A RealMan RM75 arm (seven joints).
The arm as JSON. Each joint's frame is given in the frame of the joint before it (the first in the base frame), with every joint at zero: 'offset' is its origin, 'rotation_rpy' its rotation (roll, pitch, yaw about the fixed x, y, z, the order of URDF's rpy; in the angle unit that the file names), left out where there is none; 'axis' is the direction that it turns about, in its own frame. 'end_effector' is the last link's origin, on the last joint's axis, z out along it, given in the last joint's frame.
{
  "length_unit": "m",
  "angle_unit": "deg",
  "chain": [
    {
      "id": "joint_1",
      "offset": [
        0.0,
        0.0,
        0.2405
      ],
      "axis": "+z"
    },
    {
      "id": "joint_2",
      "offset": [
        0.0,
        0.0,
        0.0
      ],
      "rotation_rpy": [
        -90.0,
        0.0,
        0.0
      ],
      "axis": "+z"
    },
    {
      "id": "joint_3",
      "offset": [
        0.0,
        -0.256,
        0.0
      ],
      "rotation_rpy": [
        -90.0,
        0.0,
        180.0
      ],
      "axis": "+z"
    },
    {
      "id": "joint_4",
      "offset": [
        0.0,
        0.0,
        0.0
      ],
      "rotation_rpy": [
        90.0,
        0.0,
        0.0
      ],
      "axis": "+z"
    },
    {
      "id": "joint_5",
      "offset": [
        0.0,
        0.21,
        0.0
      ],
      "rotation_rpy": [
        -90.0,
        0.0,
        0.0
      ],
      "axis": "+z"
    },
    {
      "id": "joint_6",
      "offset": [
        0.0,
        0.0,
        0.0
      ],
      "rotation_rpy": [
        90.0,
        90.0,
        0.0
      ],
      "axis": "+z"
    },
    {
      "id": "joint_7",
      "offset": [
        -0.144,
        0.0,
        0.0
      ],
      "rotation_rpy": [
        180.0,
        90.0,
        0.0
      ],
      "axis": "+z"
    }
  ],
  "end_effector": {
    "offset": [
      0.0,
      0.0,
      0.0
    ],
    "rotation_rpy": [
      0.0,
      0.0,
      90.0
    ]
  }
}
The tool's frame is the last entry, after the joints.
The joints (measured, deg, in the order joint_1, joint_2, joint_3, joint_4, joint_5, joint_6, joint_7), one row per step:
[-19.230 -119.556 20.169 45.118 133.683 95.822 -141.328]
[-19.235 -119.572 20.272 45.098 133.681 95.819 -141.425]
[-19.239 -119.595 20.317 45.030 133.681 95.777 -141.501]
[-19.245 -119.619 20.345 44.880 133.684 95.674 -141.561]
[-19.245 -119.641 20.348 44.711 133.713 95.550 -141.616]
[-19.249 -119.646 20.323 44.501 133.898 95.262 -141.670]
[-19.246 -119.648 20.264 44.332 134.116 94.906 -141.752]
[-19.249 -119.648 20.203 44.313 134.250 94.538 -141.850]
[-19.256 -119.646 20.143 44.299 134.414 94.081 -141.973]
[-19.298 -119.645 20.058 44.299 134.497 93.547 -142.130]
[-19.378 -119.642 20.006 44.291 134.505 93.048 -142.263]
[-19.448 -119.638 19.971 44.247 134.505 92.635 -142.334]
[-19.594 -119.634 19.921 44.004 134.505 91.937 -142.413]
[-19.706 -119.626 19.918 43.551 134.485 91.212 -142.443]
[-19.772 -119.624 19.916 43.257 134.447 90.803 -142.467]
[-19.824 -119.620 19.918 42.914 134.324 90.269 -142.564]
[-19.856 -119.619 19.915 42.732 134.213 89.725 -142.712]
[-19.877 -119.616 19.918 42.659 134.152 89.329 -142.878]
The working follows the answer.
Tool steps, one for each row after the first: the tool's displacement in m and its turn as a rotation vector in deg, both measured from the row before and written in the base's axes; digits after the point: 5 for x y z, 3 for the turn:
[0.00019 0.00001 -0.00037 -0.113 -0.045 0.036]
[0.00008 -0.00003 -0.00048 -0.066 -0.071 0.080]
[-0.00004 -0.00005 -0.00073 -0.055 -0.095 0.126]
[-0.00018 -0.00013 -0.00076 -0.051 -0.085 0.161]
[-0.00079 -0.00017 -0.00085 -0.074 0.085 0.292]
[-0.00106 -0.00012 -0.00064 -0.019 0.164 0.366]
[-0.00099 0.00029 0.00002 0.127 0.246 0.316]
[-0.00120 0.00040 0.00006 0.152 0.318 0.378]
[-0.00112 0.00088 0.00028 0.284 0.314 0.398]
[-0.00074 0.00118 0.00029 0.300 0.265 0.293]
[-0.00057 0.00096 0.00011 0.236 0.206 0.210]
[-0.00078 0.00155 -0.00046 0.316 0.226 0.338]
[-0.00087 0.00110 -0.00126 0.216 0.101 0.377]
[-0.00042 0.00062 -0.00084 0.123 0.005 0.223]
[-0.00061 0.00077 -0.00086 0.226 -0.027 0.354]
[-0.00078 0.00086 -0.00028 0.295 0.090 0.382]
[-0.00062 0.00067 0.00001 0.217 0.100 0.315]

Tool pose at each row, in the base's axes (x y z in m, rotation vector in deg; rounded; the steps above come from the unrounded poses):
[-0.35463 0.25176 0.03659 -103.989 -130.110 -41.053]
[-0.35444 0.25176 0.03622 -103.995 -130.252 -40.982]
[-0.35436 0.25173 0.03574 -103.926 -130.406 -40.979]
[-0.35440 0.25168 0.03502 -103.795 -130.602 -41.004]
[-0.35458 0.25155 0.03426 -103.616 -130.814 -41.018]
[-0.35537 0.25138 0.03341 -103.272 -131.034 -40.807]
[-0.35644 0.25126 0.03277 -102.807 -131.215 -40.556]
[-0.35742 0.25156 0.03279 -102.338 -131.196 -40.374]
[-0.35862 0.25196 0.03285 -101.776 -131.156 -40.133]
[-0.35974 0.25283 0.03313 -101.132 -131.030 -40.028]
[-0.36048 0.25402 0.03342 -100.618 -130.847 -40.007]
[-0.36105 0.25498 0.03353 -100.240 -130.689 -39.997]
[-0.36183 0.25653 0.03307 -99.665 -130.549 -40.024]
[-0.36270 0.25763 0.03181 -99.091 -130.591 -40.069]
[-0.36312 0.25824 0.03096 -98.757 -130.655 -40.145]
[-0.36373 0.25901 0.03010 -98.212 -130.754 -40.335]
[-0.36451 0.25987 0.02982 -97.599 -130.743 -40.470]
[-0.36513 0.26054 0.02983 -97.104 -130.735 -40.527]

